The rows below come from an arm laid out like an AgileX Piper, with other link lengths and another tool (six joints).
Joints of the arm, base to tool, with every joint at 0 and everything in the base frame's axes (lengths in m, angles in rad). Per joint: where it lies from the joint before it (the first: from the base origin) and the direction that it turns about. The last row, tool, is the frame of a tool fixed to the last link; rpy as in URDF.
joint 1: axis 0 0 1 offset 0 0 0.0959
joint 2: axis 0 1 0 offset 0 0 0
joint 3: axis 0 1 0 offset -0.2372 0 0.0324
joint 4: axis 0.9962 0 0.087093 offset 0.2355 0 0.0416
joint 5: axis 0 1 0 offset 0 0 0
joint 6: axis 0.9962 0 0.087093 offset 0.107 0 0.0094
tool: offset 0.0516 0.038 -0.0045 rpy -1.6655 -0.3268 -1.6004
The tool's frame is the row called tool.
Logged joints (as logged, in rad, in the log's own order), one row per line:
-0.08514, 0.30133, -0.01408, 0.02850, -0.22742, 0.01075
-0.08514, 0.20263, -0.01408, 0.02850, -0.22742, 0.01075
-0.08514, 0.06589, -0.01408, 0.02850, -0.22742, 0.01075
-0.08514, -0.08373, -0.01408, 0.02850, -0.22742, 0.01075
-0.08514, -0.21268, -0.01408, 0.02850, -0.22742, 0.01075
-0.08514, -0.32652, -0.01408, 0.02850, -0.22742, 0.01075
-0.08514, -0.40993, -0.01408, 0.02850, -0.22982, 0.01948
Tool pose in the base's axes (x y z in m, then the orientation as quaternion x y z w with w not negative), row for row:
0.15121, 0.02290, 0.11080, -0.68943, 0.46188, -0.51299, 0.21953
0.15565, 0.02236, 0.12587, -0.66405, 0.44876, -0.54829, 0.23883
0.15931, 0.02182, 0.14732, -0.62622, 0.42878, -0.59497, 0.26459
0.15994, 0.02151, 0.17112, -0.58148, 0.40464, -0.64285, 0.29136
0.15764, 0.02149, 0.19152, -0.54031, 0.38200, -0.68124, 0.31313
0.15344, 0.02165, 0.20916, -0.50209, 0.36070, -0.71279, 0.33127
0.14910, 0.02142, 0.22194, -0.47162, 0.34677, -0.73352, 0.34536
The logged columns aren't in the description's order. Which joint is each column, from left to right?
Columns, left to right: joint 1, joint 5, joint 2, joint 3, joint 6, joint 4.
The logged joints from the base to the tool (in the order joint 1, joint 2, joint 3, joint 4, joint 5, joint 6), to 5 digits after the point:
-0.08514, -0.01408, 0.02850, 0.01075, 0.30133, -0.22742
-0.08514, -0.01408, 0.02850, 0.01075, 0.20263, -0.22742
-0.08514, -0.01408, 0.02850, 0.01075, 0.06589, -0.22742
-0.08514, -0.01408, 0.02850, 0.01075, -0.08373, -0.22742
-0.08514, -0.01408, 0.02850, 0.01075, -0.21268, -0.22742
-0.08514, -0.01408, 0.02850, 0.01075, -0.32652, -0.22742
-0.08514, -0.01408, 0.02850, 0.01948, -0.40993, -0.22982

